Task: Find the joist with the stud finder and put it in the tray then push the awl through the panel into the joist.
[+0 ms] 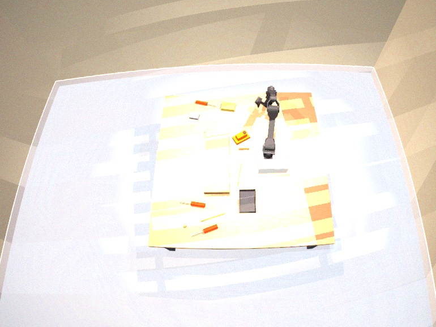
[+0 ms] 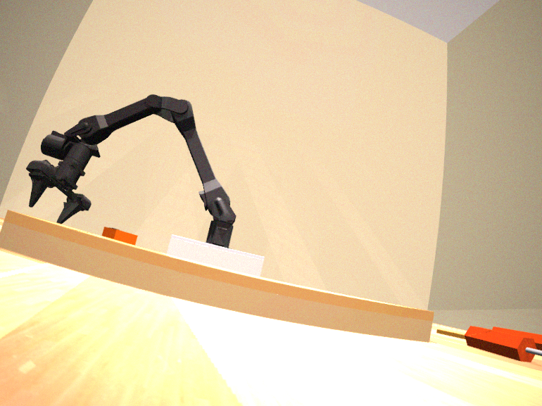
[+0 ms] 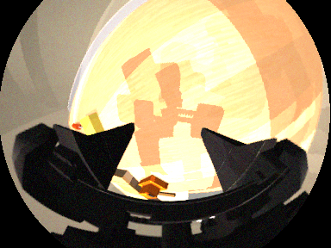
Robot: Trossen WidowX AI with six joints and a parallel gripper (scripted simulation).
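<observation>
Right now my gripper tip is 17 cm short of the stud finder and 22 cm to the right of it. From my gripper tip the other things lie so: square indicator: 15 cm ahead, 22 cm to the left, 2 cm above; grey block: 56 cm ahead, 2 cm to the left, 3 cm below; yellow block: 28 cm ahead, 6 cm to the right, 3 cm below.
</observation>
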